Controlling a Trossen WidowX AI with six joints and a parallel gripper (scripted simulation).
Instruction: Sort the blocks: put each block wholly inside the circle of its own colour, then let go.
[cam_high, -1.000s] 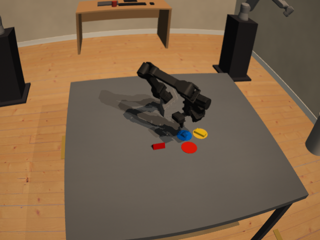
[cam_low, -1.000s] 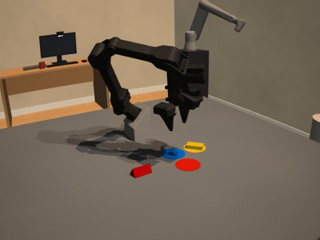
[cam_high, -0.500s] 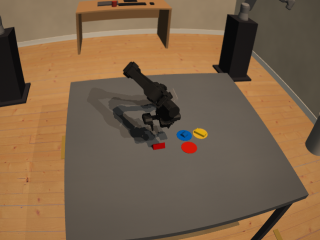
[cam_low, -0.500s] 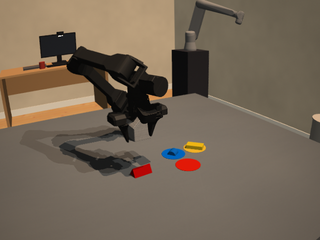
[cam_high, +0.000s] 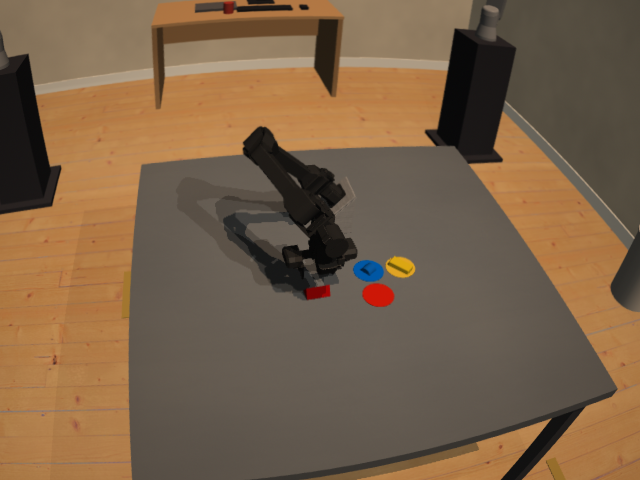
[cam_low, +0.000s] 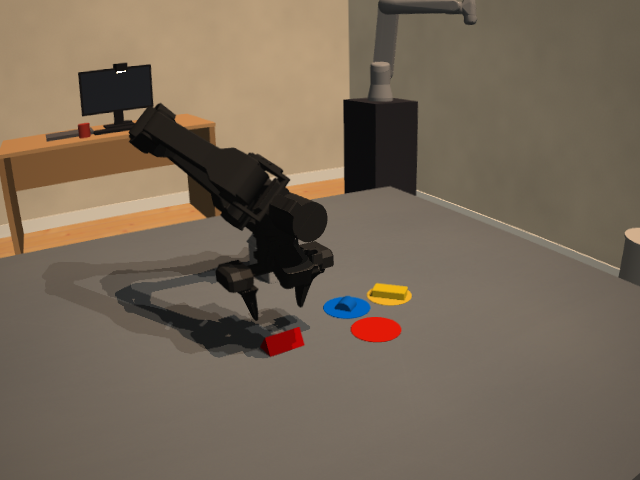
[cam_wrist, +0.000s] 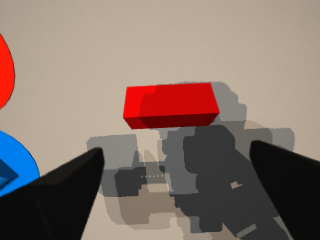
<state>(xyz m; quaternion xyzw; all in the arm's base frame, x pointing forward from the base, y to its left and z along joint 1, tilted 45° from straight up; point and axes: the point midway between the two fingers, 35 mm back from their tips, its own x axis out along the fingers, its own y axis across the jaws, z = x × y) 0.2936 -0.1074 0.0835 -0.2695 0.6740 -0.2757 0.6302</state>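
Now: hand 9 cm above the red block and 1 cm short of it. From my hand the other things lie so: red circle: 17 cm to the left, 10 cm below, 5 cm ahead; blue block: 17 cm to the left, 9 cm below, 5 cm behind; blue circle: 17 cm to the left, 10 cm below, 5 cm behind.
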